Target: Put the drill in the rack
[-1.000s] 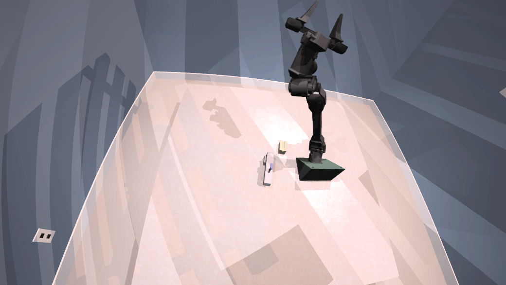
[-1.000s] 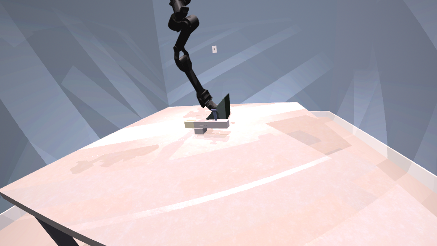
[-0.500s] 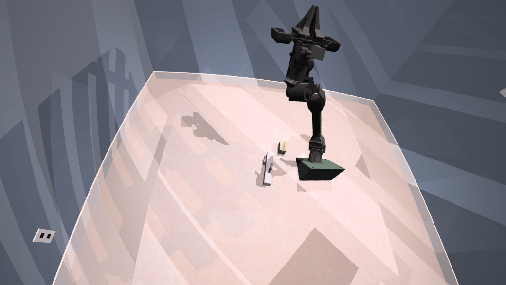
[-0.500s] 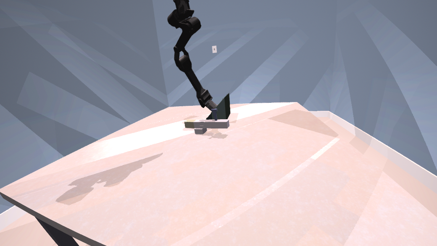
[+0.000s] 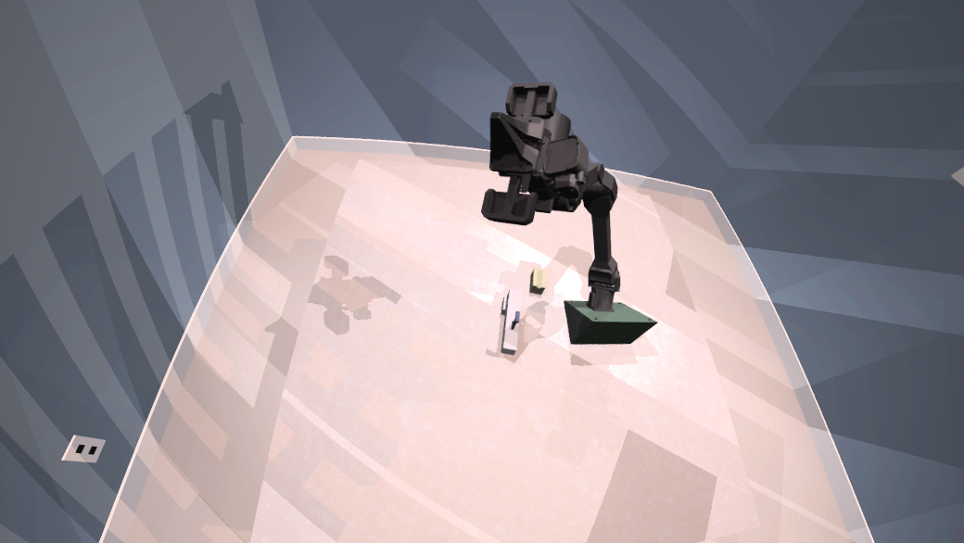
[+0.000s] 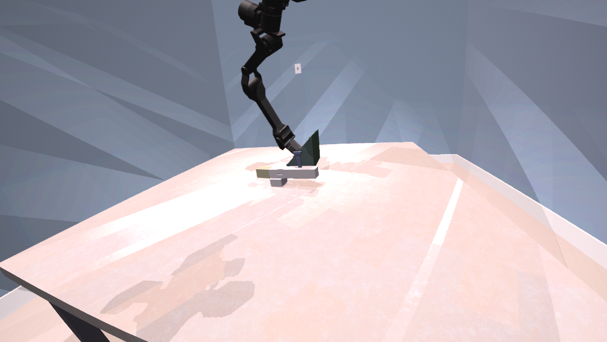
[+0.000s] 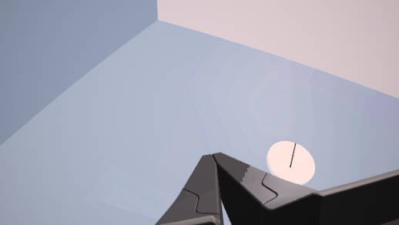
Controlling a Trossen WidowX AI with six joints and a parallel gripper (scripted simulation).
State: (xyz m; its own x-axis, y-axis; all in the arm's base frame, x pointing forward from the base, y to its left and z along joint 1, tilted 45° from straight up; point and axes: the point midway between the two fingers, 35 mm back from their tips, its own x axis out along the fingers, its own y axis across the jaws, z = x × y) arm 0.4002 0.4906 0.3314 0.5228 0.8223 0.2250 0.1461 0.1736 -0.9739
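The blue key is 570 mm below my gripper tip, 150 mm behind it and 50 mm to the right of it. Round my gripper tip: drill (620 mm below, 160 mm behind, 100 mm to the right); then rack (650 mm below, 260 mm behind, 240 mm to the right).
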